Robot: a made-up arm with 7 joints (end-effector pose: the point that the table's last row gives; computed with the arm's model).
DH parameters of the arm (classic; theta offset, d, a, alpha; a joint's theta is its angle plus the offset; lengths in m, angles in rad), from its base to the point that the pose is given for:
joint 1: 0 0.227 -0.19 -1.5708
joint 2: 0 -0.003 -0.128 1.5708
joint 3: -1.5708 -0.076 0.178 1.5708
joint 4: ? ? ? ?
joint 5: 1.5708 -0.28 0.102 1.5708
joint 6: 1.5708 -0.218 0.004 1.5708
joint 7: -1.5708 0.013 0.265 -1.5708
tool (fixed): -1.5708 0.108 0 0
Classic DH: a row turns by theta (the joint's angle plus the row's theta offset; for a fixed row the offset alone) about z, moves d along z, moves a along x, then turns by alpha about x.
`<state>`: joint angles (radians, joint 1 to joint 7).
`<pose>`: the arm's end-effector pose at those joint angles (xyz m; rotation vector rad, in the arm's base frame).
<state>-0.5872 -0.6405 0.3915 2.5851 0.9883 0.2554 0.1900</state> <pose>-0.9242 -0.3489 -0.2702 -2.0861 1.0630 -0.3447</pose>
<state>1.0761 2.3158 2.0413 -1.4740 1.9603 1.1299 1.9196</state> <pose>0.1580 -0.4522 0.2717 -1.1619 1.4397 1.5103</pose>
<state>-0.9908 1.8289 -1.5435 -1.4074 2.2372 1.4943 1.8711</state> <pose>0.1122 0.4820 0.3492 1.5947 -1.2655 0.7750</pose>
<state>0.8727 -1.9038 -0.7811 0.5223 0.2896 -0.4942 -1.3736</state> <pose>0.1828 0.7041 -0.0464 -0.5750 -0.7447 -0.4136</pose>
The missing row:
joint 4: 0 0.406 -0.056 -1.5708
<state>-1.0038 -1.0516 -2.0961 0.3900 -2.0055 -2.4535 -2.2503</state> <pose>0.1867 0.2364 0.0298 1.4155 -1.0407 -1.3706</pose>
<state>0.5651 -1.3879 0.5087 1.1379 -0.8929 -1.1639 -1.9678</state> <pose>0.5256 -0.2916 -0.0826 -1.4817 -0.1309 -1.0503</pose>
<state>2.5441 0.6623 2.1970 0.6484 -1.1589 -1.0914 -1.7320</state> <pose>0.3866 -0.2010 -0.3277 0.2743 1.5301 -1.5032</pose>
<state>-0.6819 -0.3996 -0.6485 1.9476 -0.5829 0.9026 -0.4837</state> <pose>-0.6926 -0.0318 -0.2891 -2.8686 0.3158 -0.6249</pose>
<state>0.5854 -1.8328 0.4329 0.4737 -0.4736 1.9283 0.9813</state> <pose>0.5221 0.1160 -0.1215 0.3296 2.2390 -0.8360</pose>
